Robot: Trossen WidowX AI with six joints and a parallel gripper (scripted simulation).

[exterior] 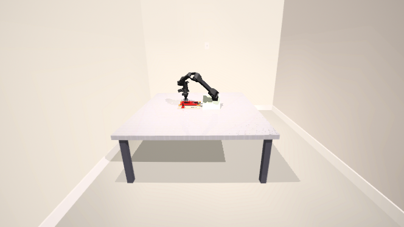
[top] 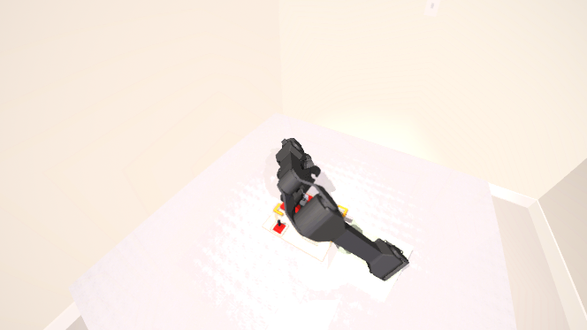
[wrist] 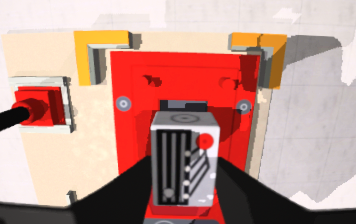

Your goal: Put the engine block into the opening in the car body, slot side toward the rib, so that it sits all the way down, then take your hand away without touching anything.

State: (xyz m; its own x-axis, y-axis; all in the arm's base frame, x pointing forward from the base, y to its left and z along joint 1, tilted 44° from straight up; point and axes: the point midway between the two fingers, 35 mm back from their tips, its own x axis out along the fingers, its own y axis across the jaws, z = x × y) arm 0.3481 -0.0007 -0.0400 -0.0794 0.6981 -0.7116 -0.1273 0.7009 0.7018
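My gripper tip is now 5 cm above the base plate, 4 cm past it and 2 cm to the right of it. Round my gripper tip: engine block 1 cm below; then black peg 13 cm to the left, 3 cm below.
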